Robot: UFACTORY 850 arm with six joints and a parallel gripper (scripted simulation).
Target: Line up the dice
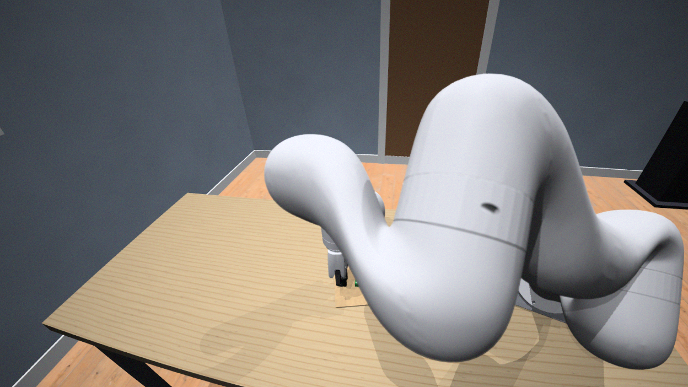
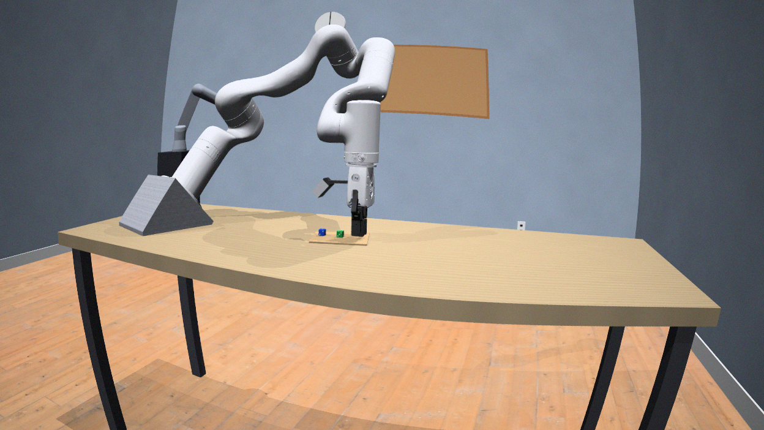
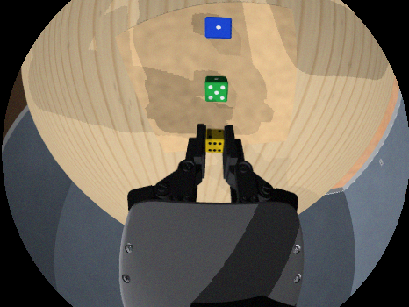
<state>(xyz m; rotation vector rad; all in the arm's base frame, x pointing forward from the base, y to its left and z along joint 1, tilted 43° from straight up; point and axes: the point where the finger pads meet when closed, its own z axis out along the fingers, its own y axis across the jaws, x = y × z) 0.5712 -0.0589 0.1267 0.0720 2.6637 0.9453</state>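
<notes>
Right now the yellow die is 1 cm below my hand. From my hand the other things lie so: blue die: 10 cm behind, 1 cm to the right, 2 cm below; tan mat: 5 cm behind, 3 cm below; green die: 5 cm behind, 2 cm below.
</notes>
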